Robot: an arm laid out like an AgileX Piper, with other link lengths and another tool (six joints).
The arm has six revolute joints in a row. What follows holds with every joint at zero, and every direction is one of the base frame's. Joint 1 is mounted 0.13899 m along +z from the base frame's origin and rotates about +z. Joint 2 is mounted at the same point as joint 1 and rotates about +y. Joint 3 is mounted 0.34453 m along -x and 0.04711 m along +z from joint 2 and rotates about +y. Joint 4 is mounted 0.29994 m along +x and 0.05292 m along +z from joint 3 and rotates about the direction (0.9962, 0, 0.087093). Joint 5 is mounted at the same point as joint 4 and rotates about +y. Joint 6 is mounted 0.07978 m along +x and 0.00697 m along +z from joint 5 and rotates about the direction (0.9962, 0, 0.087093). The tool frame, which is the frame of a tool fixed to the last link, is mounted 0.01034 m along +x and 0.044 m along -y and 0.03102 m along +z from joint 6; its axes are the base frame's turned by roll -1.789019, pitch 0.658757 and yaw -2.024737 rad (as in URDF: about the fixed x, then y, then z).
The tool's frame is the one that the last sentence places.
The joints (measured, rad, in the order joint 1, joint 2, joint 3, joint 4, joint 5, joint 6), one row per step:
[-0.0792 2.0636 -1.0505 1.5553 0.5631 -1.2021]
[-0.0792 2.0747 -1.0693 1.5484 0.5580 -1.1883]
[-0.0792 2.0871 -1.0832 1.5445 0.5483 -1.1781]
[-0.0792 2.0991 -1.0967 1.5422 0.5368 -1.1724]
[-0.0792 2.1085 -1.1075 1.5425 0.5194 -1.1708]
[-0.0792 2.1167 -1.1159 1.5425 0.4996 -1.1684]
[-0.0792 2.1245 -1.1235 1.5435 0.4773 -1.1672]
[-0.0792 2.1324 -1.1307 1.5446 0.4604 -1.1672]
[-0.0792 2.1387 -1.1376 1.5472 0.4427 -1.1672]
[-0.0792 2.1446 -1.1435 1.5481 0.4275 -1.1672]
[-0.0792 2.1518 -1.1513 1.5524 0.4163 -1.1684]
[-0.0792 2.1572 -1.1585 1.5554 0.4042 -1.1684]
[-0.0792 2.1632 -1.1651 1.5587 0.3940 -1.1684]
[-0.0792 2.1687 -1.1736 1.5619 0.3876 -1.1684]
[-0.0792 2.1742 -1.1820 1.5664 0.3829 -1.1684]
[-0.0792 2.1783 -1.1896 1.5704 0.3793 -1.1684]
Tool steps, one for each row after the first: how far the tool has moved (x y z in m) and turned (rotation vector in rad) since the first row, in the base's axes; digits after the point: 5 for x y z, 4 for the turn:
[0.00486 -0.00100 -0.00069 -0.0013 -0.0004 -0.0070]
[0.00831 -0.00238 -0.00326 -0.0059 0.0036 -0.0167]
[0.01178 -0.00392 -0.00562 -0.0134 0.0053 -0.0259]
[0.01461 -0.00603 -0.00730 -0.0262 0.0052 -0.0378]
[0.01667 -0.00833 -0.00908 -0.0405 0.0066 -0.0516]
[0.01848 -0.01089 -0.01082 -0.0569 0.0079 -0.0669]
[0.02022 -0.01284 -0.01268 -0.0695 0.0091 -0.0781]
[0.02188 -0.01489 -0.01382 -0.0819 0.0090 -0.0910]
[0.02325 -0.01664 -0.01503 -0.0934 0.0094 -0.1011]
[0.02519 -0.01802 -0.01639 -0.1003 0.0088 -0.1105]
[0.02695 -0.01948 -0.01702 -0.1080 0.0074 -0.1204]
[0.02850 -0.02072 -0.01816 -0.1141 0.0073 -0.1293]
[0.03069 -0.02161 -0.01855 -0.1172 0.0046 -0.1359]
[0.03284 -0.02232 -0.01900 -0.1181 0.0021 -0.1425]
[0.03482 -0.02291 -0.01897 -0.1185 -0.0011 -0.1481]

